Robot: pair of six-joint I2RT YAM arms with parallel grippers.
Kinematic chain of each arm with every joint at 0, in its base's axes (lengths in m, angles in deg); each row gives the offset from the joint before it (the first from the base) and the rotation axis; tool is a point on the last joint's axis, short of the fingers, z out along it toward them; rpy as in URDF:
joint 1: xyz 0 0 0.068 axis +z
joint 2: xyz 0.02 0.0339 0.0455 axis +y
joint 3: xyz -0.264 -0.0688 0 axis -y
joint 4: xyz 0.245 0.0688 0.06 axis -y
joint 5: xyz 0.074 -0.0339 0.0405 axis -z
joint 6: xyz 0.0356 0 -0.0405 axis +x
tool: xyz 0 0 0 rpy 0 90 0
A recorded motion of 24 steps. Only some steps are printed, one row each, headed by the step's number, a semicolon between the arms.
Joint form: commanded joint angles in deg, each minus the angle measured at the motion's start. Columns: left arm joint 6, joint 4, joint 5, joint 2, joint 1, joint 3; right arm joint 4, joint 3, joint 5, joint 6, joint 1, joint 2.
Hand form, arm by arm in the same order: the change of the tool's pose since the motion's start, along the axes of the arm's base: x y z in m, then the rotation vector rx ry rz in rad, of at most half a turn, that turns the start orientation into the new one. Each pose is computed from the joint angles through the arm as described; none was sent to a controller.
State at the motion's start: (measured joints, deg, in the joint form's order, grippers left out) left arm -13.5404 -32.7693 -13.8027 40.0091 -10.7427 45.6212; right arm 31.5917 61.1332 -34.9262 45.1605 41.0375 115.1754
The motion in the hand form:
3: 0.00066 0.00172 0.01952 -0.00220 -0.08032 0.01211; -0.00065 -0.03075 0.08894 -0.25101 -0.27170 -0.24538
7: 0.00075 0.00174 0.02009 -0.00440 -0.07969 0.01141; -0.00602 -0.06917 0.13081 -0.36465 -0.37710 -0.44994
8: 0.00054 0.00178 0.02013 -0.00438 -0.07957 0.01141; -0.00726 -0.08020 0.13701 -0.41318 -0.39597 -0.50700
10: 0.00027 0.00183 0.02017 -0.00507 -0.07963 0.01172; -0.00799 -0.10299 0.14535 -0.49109 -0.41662 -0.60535
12: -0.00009 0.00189 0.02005 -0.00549 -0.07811 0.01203; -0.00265 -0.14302 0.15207 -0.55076 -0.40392 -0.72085
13: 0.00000 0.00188 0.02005 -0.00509 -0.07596 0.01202; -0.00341 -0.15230 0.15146 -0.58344 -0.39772 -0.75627
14: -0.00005 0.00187 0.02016 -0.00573 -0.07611 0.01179; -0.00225 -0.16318 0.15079 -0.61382 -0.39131 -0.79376
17: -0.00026 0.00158 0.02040 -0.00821 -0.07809 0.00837; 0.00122 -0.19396 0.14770 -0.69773 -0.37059 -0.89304
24: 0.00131 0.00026 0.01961 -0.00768 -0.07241 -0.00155; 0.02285 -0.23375 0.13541 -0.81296 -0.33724 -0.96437
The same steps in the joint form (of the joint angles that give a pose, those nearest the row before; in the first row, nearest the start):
3: 0.62 2.14 -0.39 0.24 0.59 2.81; -24.17 4.92 20.14 -15.36 -1.65 -15.30
7: 0.53 2.01 -0.26 0.33 0.63 2.97; -31.57 4.70 31.80 -19.44 -4.60 -24.12
8: 0.53 1.96 -0.26 0.28 0.64 2.98; -33.70 4.50 35.26 -20.67 -5.54 -25.96
10: 0.49 1.90 -0.26 0.22 0.64 2.98; -36.77 3.75 40.23 -22.48 -8.01 -29.03
12: 0.44 1.74 -0.26 0.16 0.63 2.98; -39.44 2.48 42.02 -23.64 -14.07 -32.40
13: 0.45 1.62 -0.26 0.22 0.64 3.05; -40.45 1.86 43.57 -24.01 -15.27 -33.28
14: 0.42 1.60 -0.23 0.22 0.64 3.07; -41.16 1.39 44.76 -24.50 -16.95 -33.90
17: 0.36 1.66 -0.09 0.16 0.55 3.07; -42.66 0.13 47.58 -26.08 -21.94 -35.19
24: 0.44 1.77 0.14 0.57 0.22 3.07; -42.78 1.06 47.99 -30.34 -29.66 -31.87

